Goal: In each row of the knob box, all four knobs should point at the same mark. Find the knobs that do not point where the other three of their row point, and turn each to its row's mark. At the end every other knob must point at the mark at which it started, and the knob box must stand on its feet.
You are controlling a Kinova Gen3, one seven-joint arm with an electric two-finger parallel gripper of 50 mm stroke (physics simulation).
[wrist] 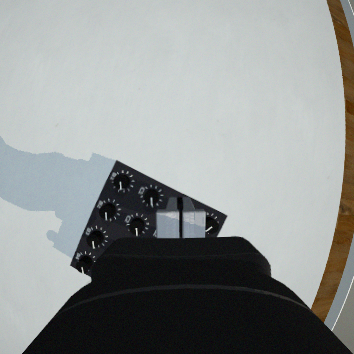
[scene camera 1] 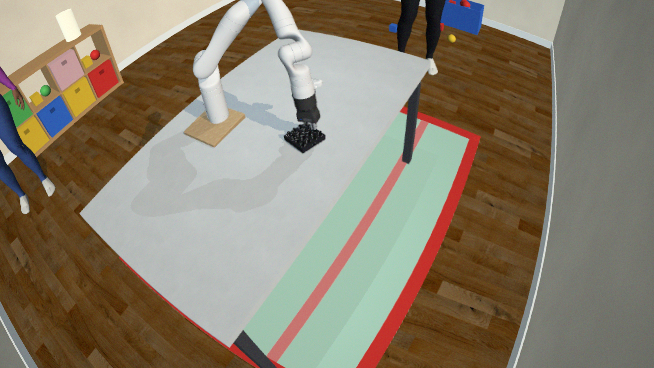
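Pixels of known places: gripper, fingertip midpoint: (wrist: 179, 210) (scene camera 1: 314, 128); arm's base, link origin: (scene camera 1: 219, 116).
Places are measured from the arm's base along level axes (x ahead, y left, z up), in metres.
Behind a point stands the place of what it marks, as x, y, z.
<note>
The black knob box (scene camera 1: 304, 145) {0.434, 0.002, 0.006} (wrist: 129, 205) {0.382, 0.083, 0.001} lies flat on the table, turned at an angle. Several round black knobs with white pointer lines show in the wrist view. The far-left knob (wrist: 121, 181) {0.374, 0.102, 0.017}, the one beside it (wrist: 151, 197) {0.399, 0.094, 0.017} and those below left have pointers toward the bottom of the view. The knob near the right corner (wrist: 212, 224) {0.450, 0.081, 0.017} has its pointer toward the lower left. My gripper (scene camera 1: 312, 125) {0.422, 0.088, 0.016} (wrist: 179, 210) {0.422, 0.088, 0.016} is shut, its fingertips together over the box's right part. The fingers and gripper body hide several knobs; whether the tips touch one cannot be told.
The grey table (scene camera 1: 215, 250) {0.416, -0.488, -0.021} carries the arm's wooden base board (scene camera 1: 227, 131) {0.100, -0.053, -0.008} left of the box. A green mat with a red border (scene camera 1: 425, 260) lies on the floor beside the table. Two people stand near the table's far side and the left shelf (scene camera 1: 75, 102).
</note>
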